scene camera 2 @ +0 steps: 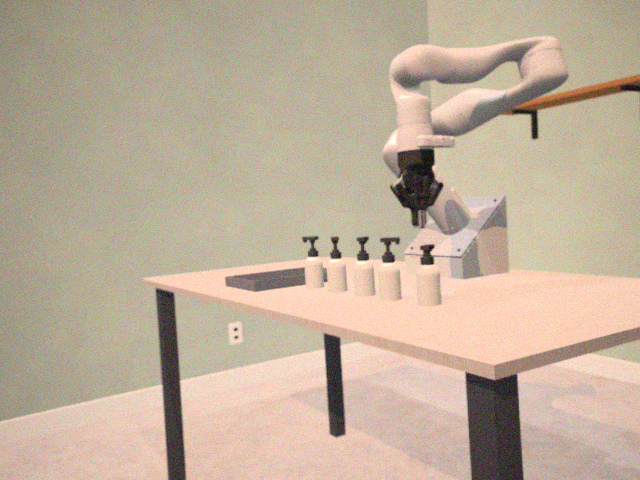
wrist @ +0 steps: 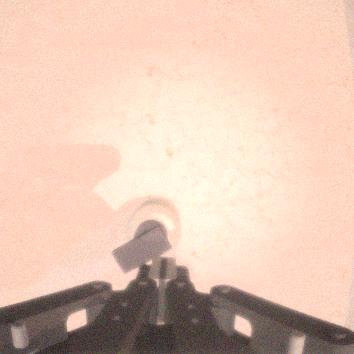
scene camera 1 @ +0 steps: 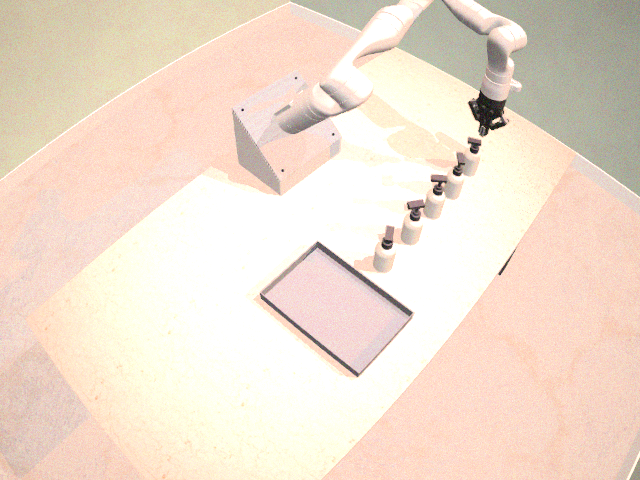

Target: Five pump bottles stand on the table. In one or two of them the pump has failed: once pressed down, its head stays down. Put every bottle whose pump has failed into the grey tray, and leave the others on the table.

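Frame: origin at the arm's base, x ahead, y left, z up, level; centimetres.
Seen in the pictures: gripper, fingertip midpoint: [scene camera 2: 419, 228] [wrist: 163, 271] [scene camera 1: 482, 134]; arm's base at its link origin: [scene camera 2: 456, 224] [scene camera 1: 291, 118].
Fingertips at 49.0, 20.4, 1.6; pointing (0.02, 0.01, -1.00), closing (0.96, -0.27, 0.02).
Observation:
Pixels of each thing's top centre, then the offset from my fingertips to it, as dx, dy, dz. "spot": a spot on its surface instead.
- tray end at a spot on its surface: [scene camera 1: 384, 257] spot: -10.2, -44.6, -9.3
- grey tray at its top centre: [scene camera 1: 337, 303] [scene camera 2: 285, 272] -15.2, -58.6, -13.1
White pump bottles with dark heads stand upright in a row. The end bottle farthest from the tray [scene camera 1: 469, 162] [scene camera 2: 428, 285] [wrist: 172, 220] has its head low, close to the collar, with little stem showing. The other bottles, at the tray end [scene camera 1: 384, 257] [scene camera 2: 314, 272], second [scene camera 1: 411, 231] [scene camera 2: 337, 275], third [scene camera 1: 434, 204] [scene camera 2: 364, 279] and fourth [scene camera 1: 453, 184] [scene camera 2: 389, 282], have raised heads. My gripper [scene camera 1: 482, 131] [scene camera 2: 418, 222] [wrist: 163, 271] is shut and empty, a little above the end bottle's low head, not touching it. The grey tray [scene camera 1: 336, 310] [scene camera 2: 266, 280] holds no bottle.
The arm's grey wedge-shaped base [scene camera 1: 258, 149] [scene camera 2: 491, 250] stands on the table behind the row. The tray lies close beyond the row's other end. The bottles stand close together, with a wider gap before the end bottle in scene camera 2.

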